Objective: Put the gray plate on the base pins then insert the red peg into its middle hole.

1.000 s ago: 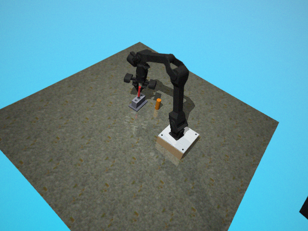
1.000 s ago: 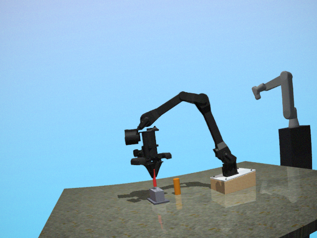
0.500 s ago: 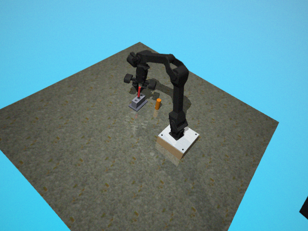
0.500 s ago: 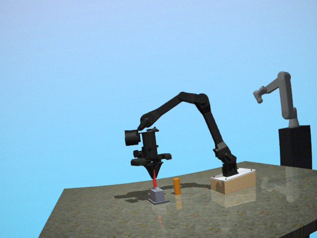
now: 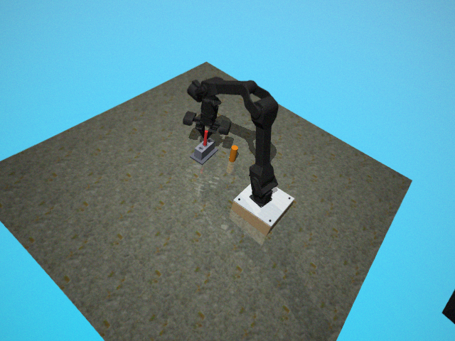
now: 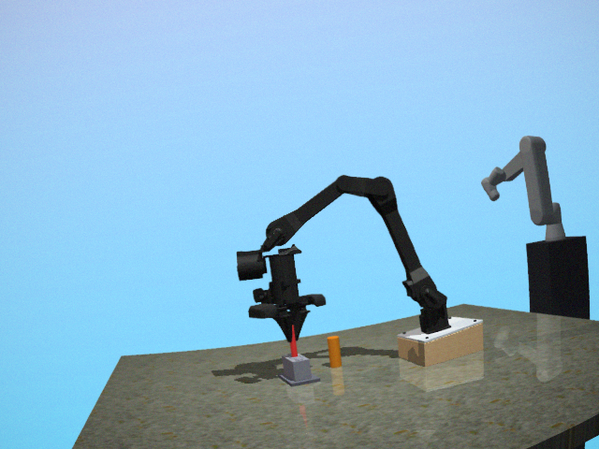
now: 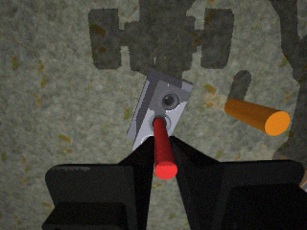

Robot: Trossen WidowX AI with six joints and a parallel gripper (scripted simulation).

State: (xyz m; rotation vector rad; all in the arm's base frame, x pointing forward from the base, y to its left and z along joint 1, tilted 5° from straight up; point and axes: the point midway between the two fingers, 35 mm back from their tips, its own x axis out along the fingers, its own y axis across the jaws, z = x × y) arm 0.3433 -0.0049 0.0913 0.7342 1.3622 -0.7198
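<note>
The red peg is right at my gripper tip. The rest, counted from my gripper tip: gray plate: 5 cm below; then orange cylinder: 10 cm behind, 8 cm to the right, 6 cm below; then gray base: 9 cm below.
</note>
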